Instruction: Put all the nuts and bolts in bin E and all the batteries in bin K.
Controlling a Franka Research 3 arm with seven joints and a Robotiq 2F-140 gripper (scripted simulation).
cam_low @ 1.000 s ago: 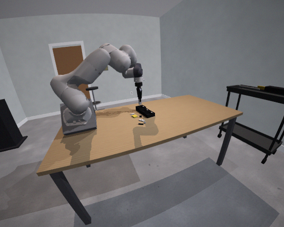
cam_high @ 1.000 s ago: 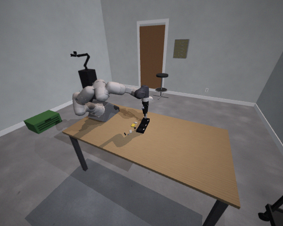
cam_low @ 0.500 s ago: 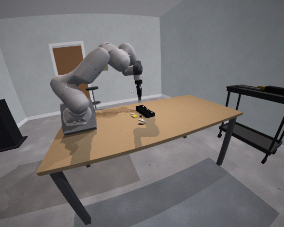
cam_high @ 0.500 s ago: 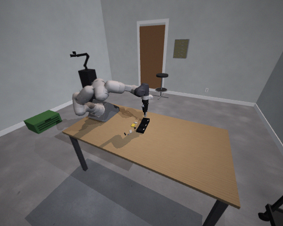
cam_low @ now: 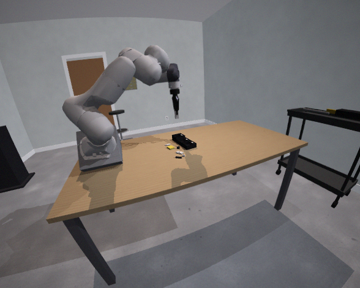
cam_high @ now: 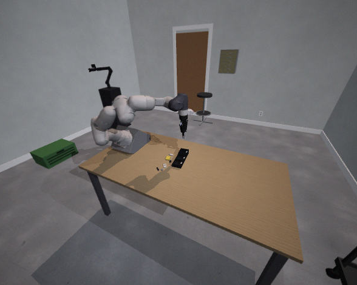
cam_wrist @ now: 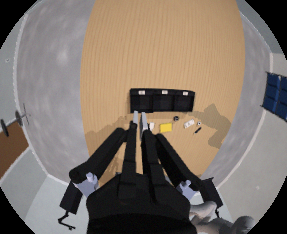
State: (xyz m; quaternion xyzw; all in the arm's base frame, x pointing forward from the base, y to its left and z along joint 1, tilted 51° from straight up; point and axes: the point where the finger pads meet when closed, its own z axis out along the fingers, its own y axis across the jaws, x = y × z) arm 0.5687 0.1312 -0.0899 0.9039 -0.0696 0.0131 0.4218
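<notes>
My gripper is now 30 cm to the left of the dark piece, 22 cm above it and 13 cm past it. Round my hand: yellow piece (22 cm below, 12 cm to the right, 12 cm behind); then white spotted card (24 cm to the right, 22 cm below, 10 cm behind).
</notes>
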